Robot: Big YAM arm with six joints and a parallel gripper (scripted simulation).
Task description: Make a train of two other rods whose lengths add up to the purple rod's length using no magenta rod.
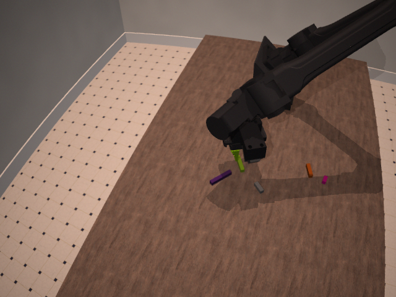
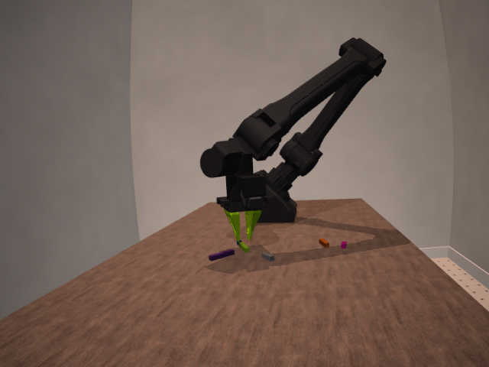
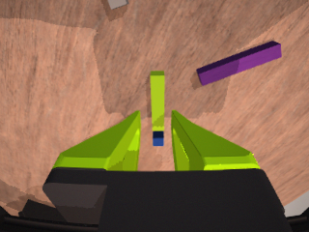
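My hand is 2 cm above the lime rod. From my hand the other things lie so: grey rod: 7 cm ahead, 5 cm to the left, 2 cm below; blue rod: 3 cm behind, 1 cm to the right, 2 cm below; purple rod: 6 cm ahead, 4 cm to the right, 2 cm below.
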